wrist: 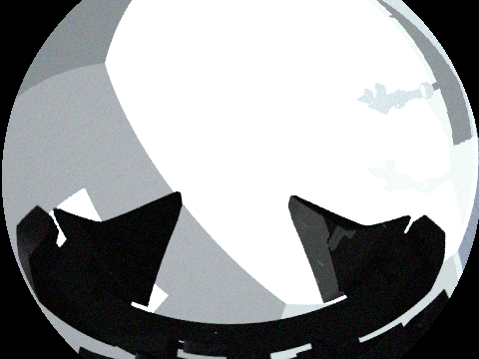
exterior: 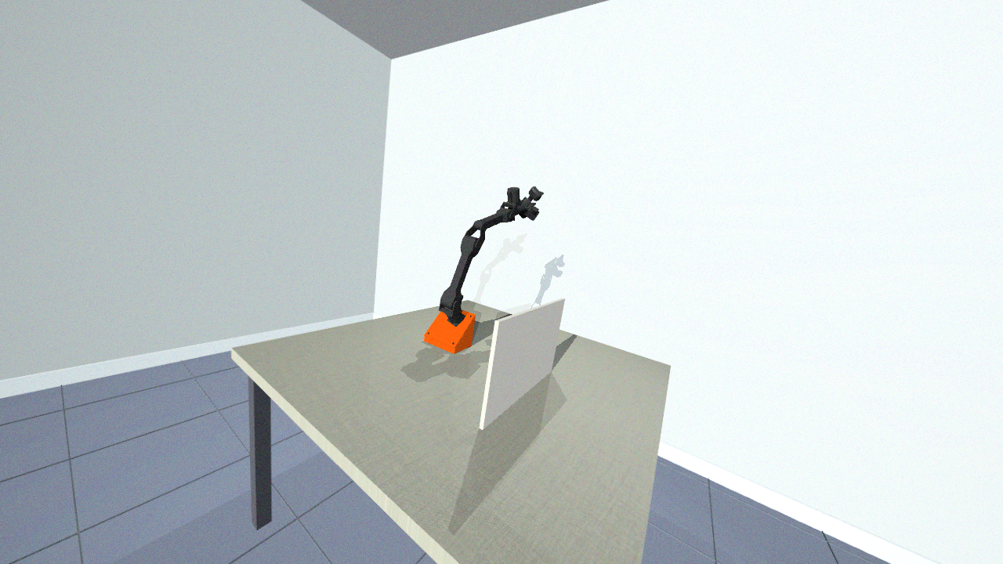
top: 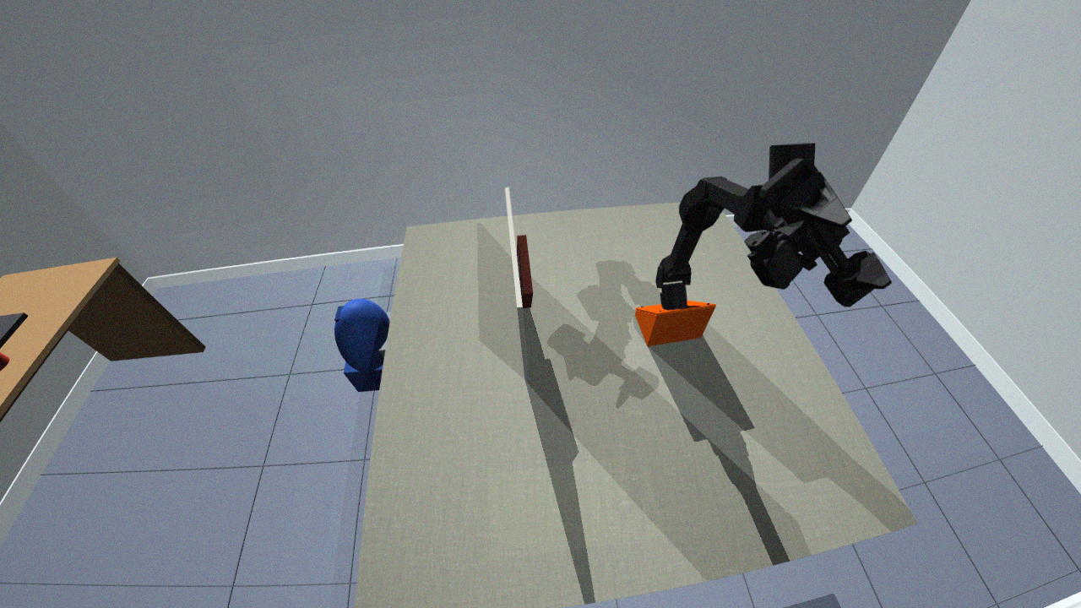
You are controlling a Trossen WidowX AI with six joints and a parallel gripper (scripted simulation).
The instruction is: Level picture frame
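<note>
The dark red picture frame is 390 mm ahead of my gripper tip, 540 mm to the right of it and 550 mm below it. From my gripper tip the other things lie so: white wall panel 400 mm ahead, 520 mm to the right, 560 mm below.
</note>
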